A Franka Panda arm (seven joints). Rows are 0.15 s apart.
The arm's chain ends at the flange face. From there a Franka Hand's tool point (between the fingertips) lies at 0.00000 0.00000 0.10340 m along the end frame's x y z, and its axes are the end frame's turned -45 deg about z.
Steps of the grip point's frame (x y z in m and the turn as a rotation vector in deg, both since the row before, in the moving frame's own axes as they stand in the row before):
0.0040 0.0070 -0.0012 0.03 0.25 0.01
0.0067 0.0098 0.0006 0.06 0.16 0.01
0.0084 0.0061 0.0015 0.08 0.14 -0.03
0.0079 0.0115 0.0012 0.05 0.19 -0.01
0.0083 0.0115 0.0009 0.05 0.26 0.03
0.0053 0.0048 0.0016 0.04 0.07 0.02
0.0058 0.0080 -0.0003 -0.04 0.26 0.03
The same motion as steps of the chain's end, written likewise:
0.0075 0.0025 -0.0012 0.20 0.16 0.01
0.0115 0.0025 0.0006 0.16 0.07 0.01
0.0102 -0.0013 0.0015 0.16 0.04 -0.03
0.0135 0.0029 0.0012 0.17 0.10 -0.01
0.0137 0.0027 0.0009 0.22 0.15 0.03
0.0071 -0.0002 0.0016 0.08 0.02 0.02
0.0094 0.0018 -0.0003 0.16 0.21 0.03

